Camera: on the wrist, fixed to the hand. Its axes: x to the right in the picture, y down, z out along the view.
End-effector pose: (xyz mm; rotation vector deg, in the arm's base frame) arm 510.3 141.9 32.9 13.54 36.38 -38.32
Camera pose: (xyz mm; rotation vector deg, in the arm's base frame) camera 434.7 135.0 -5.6 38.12 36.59 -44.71
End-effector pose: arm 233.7 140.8 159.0 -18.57 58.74 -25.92
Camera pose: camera 159.1 100.6 167.2 4.08 60.28 -38.75
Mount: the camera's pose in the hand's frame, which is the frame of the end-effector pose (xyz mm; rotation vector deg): -18.6 -54.0 -63.1 23.08 8.58 0.04
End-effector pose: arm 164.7 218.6 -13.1 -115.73 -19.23 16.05
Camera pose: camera 162.5 183.4 64.4 -93.53 -9.61 10.22
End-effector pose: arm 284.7 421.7 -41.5 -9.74 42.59 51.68
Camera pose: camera 286.1 348.6 -85.1 6.91 60.08 41.73
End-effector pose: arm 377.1 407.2 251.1 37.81 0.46 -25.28
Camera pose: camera 346.9 414.2 171.8 62.37 3.55 -22.62
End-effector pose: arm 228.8 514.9 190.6 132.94 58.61 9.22
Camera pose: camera 160.5 560.0 214.1 154.87 69.92 8.05
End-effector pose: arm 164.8 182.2 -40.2 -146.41 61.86 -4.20
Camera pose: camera 176.8 210.3 39.2 -126.76 57.29 -25.32
